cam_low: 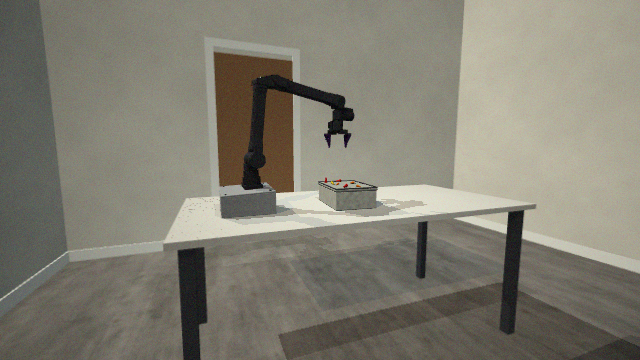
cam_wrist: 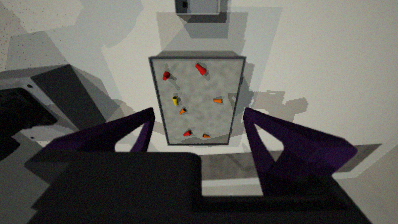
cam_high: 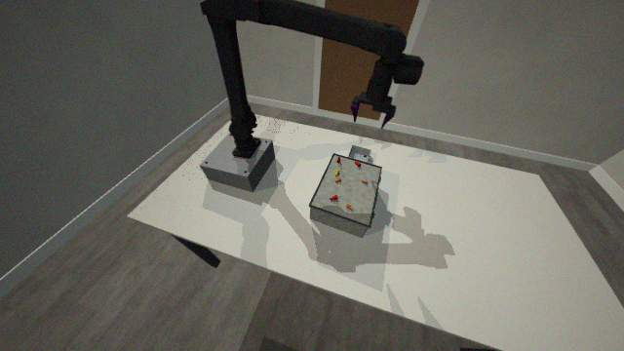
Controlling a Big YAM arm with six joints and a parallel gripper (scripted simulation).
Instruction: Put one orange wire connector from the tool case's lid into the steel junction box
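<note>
Now: the tool case 1 cm behind my hand, 13 cm to the right of it and 23 cm below it. Round my hand: yellow wire connector 7 cm behind, 9 cm to the right, 20 cm below.
</note>
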